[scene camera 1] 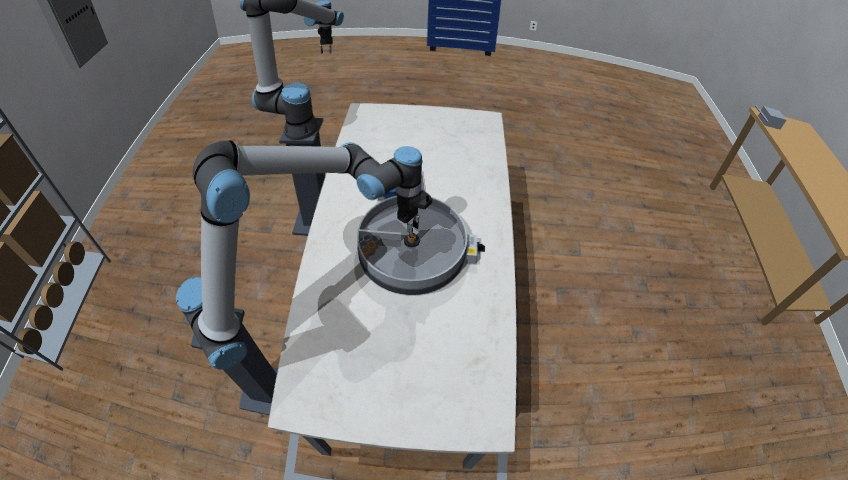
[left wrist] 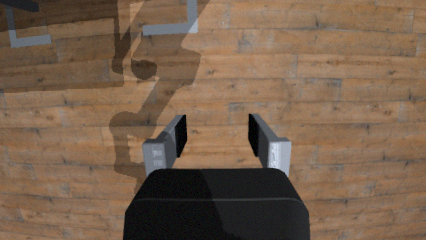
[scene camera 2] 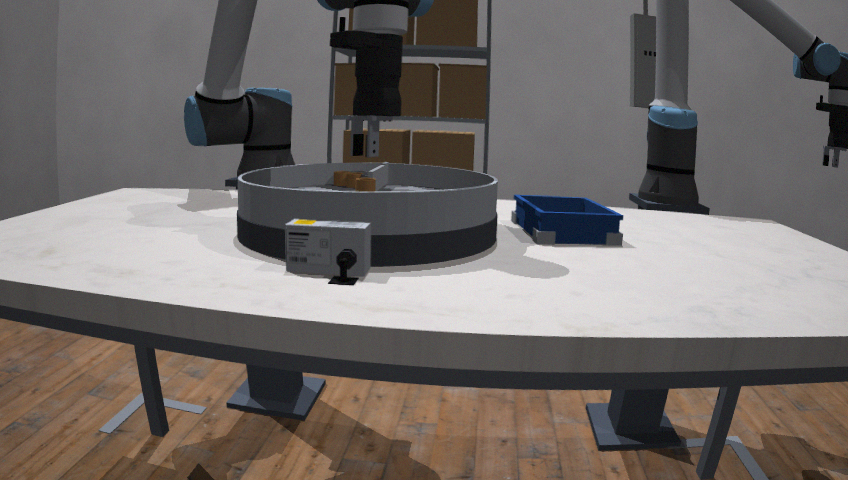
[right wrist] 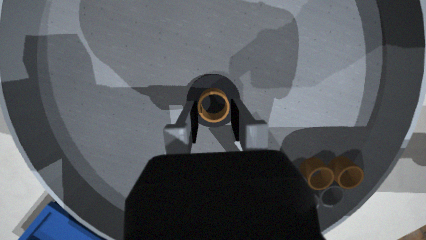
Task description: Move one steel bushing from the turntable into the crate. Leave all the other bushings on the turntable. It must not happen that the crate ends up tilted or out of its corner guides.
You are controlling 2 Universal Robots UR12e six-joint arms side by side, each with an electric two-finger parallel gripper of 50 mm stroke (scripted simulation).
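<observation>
There is a blue crate here, which I can see along with my left gripper. My right gripper is in sight as well, and the right wrist view shows that gripper too.
</observation>
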